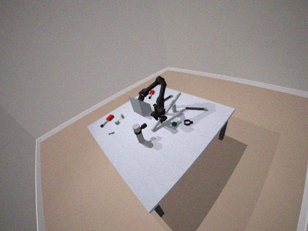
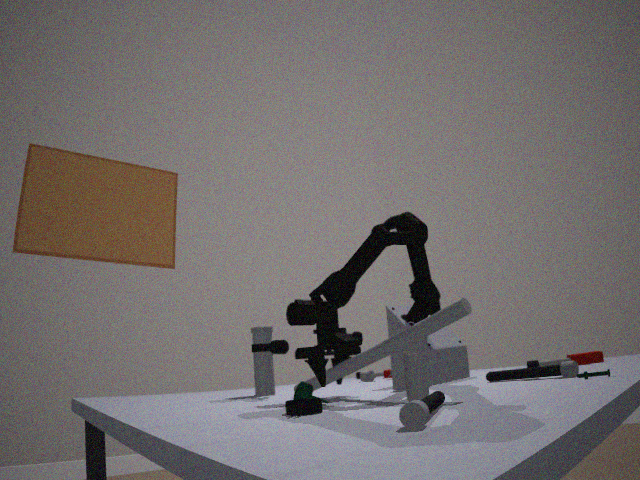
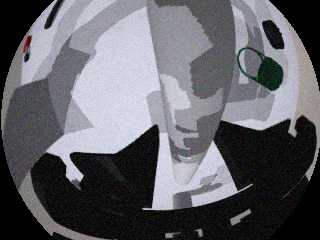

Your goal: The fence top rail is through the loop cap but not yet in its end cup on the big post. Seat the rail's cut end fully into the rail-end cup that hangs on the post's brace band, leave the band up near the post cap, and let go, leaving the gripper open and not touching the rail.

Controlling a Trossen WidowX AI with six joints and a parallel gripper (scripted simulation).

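The green fitting is 130 mm ahead of my gripper tip, 60 mm to the left of it and 20 mm below it. The rest, counted from my gripper tip: line post (260 mm to the left, 80 mm above, 10 mm ahead).
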